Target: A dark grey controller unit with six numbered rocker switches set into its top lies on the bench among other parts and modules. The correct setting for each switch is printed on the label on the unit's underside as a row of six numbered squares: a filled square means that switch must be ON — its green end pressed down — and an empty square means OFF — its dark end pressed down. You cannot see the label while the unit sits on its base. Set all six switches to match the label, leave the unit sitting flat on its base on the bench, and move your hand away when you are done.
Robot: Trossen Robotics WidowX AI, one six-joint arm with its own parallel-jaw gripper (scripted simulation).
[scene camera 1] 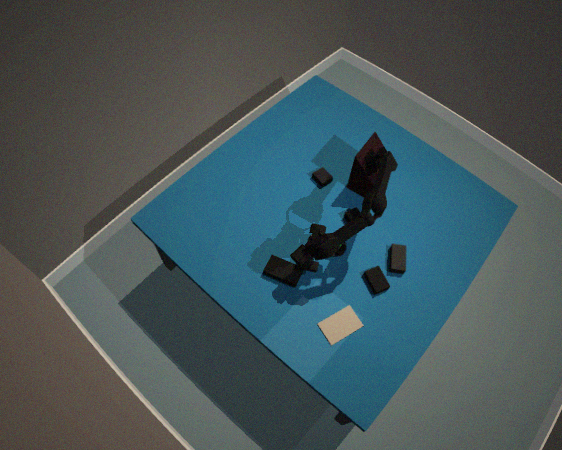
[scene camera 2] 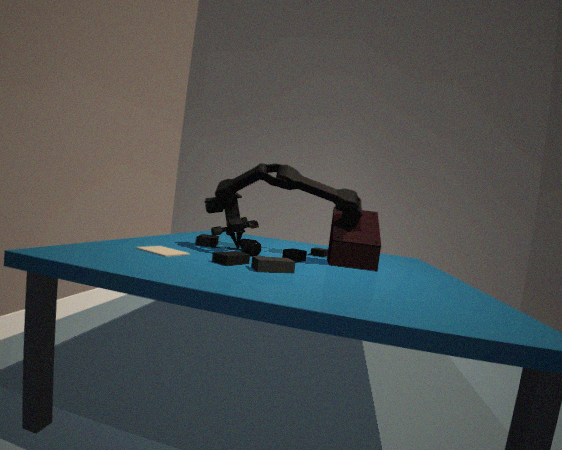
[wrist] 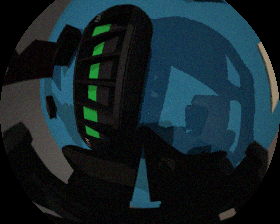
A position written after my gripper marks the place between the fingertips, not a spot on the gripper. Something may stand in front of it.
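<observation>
A beige card (scene camera 1: 336, 327) is there for me to see. So is my gripper (scene camera 2: 238, 248), and the wrist view shows the gripper (wrist: 143, 129) as well.
</observation>
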